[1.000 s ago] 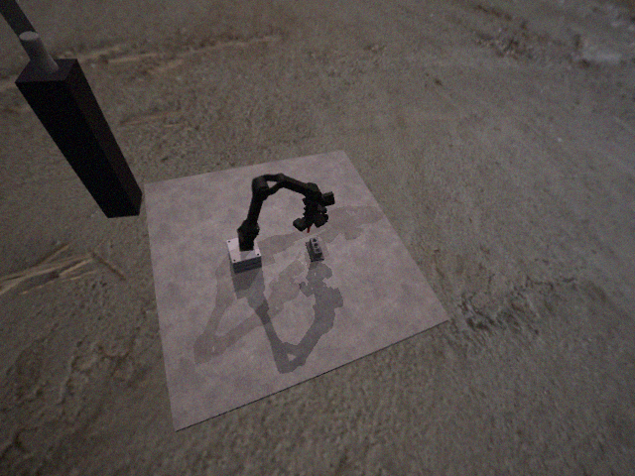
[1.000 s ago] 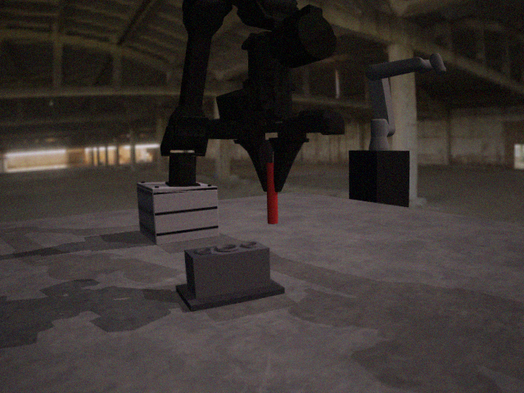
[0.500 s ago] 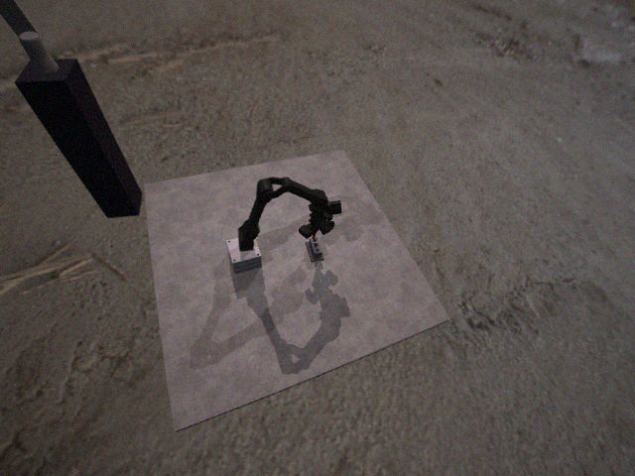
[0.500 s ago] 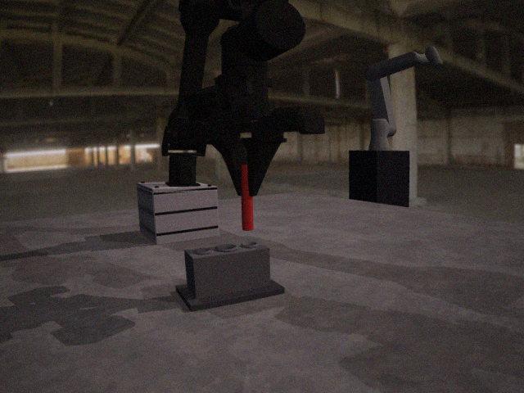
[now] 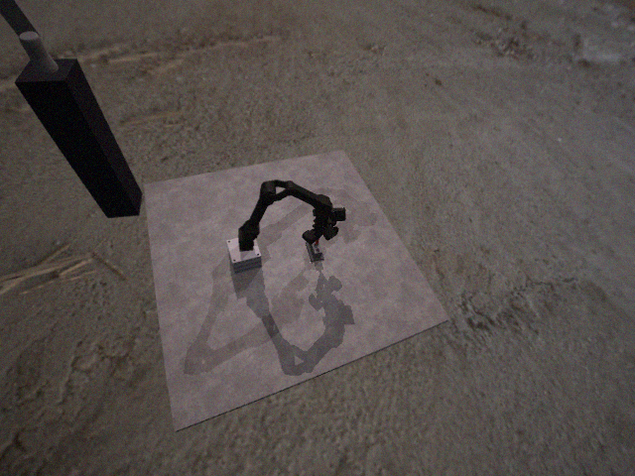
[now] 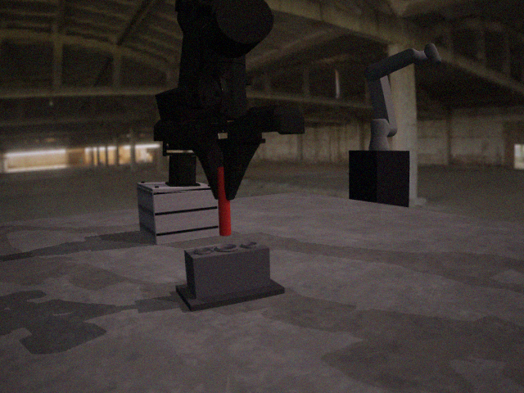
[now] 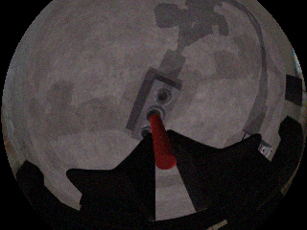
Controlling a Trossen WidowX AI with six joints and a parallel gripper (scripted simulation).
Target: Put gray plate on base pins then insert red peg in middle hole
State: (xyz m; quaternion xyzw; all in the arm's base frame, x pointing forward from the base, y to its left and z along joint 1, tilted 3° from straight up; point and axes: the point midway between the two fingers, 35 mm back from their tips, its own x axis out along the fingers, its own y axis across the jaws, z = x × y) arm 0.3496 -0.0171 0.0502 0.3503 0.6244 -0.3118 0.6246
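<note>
My gripper tip is now right at the red peg. The rest, counted from my gripper tip: gray plate: 7 cm below; dark base: 11 cm below.
</note>
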